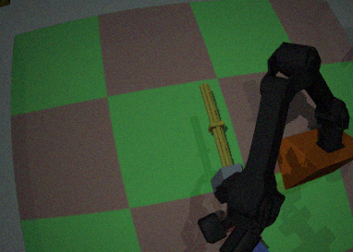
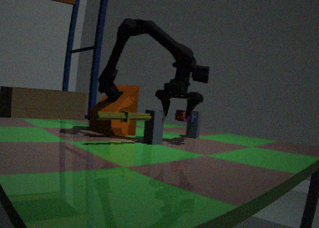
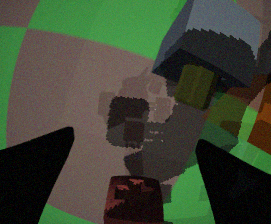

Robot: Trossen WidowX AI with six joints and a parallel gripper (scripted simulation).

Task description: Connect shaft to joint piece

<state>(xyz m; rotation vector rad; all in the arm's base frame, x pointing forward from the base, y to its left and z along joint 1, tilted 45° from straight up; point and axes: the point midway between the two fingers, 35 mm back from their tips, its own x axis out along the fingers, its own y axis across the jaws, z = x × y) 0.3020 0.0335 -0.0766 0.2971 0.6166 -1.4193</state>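
Right now the square joint piece is 60 mm to the left of my gripper tip and 20 mm behind it.
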